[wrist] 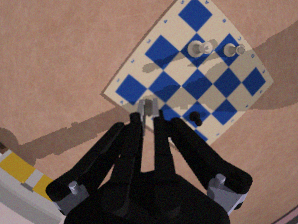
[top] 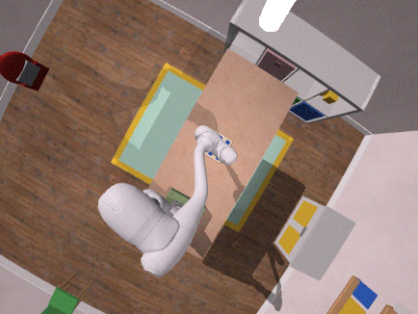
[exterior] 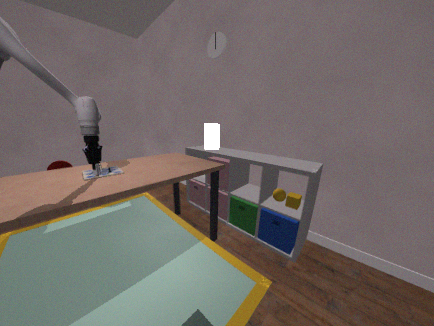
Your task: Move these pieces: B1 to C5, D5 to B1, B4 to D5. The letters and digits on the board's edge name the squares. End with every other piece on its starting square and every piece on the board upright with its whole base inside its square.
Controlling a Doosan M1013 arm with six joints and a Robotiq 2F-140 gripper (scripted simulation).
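Now: hand 7 cm to the right of the chessboard, 5 cm short of it and 5 cm above it. Round my hand: dark chess piece 8 cm ahead, 3 cm below, 2 cm to the left.
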